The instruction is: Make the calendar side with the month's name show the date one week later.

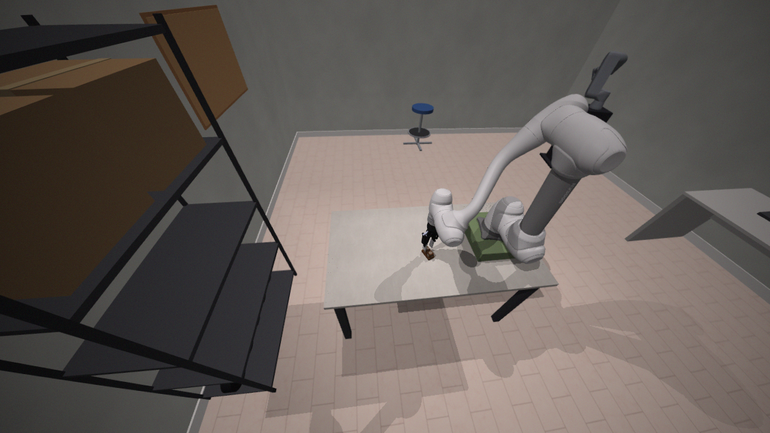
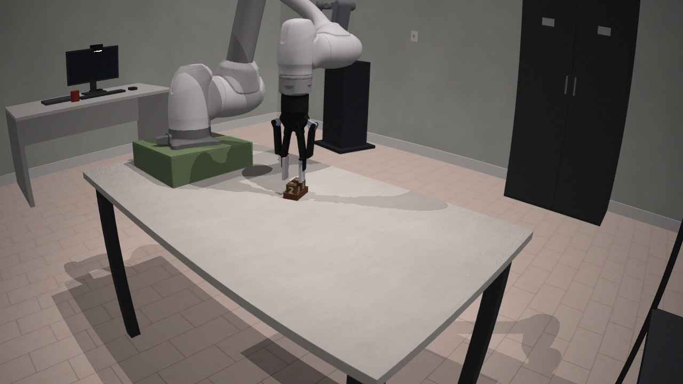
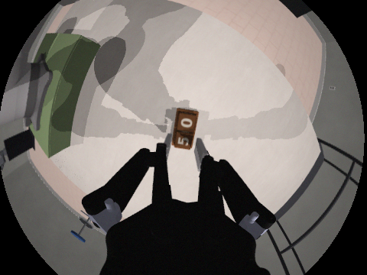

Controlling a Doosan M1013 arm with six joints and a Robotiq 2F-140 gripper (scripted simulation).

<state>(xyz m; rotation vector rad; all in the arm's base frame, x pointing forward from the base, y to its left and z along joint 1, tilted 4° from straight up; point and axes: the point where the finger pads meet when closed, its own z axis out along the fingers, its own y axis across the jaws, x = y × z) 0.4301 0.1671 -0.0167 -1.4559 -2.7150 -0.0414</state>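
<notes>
My gripper is now 60 mm above the brown cube. The rest, counted from my hand: brown tray 10 mm behind, 10 mm to the left, 70 mm below.
</notes>
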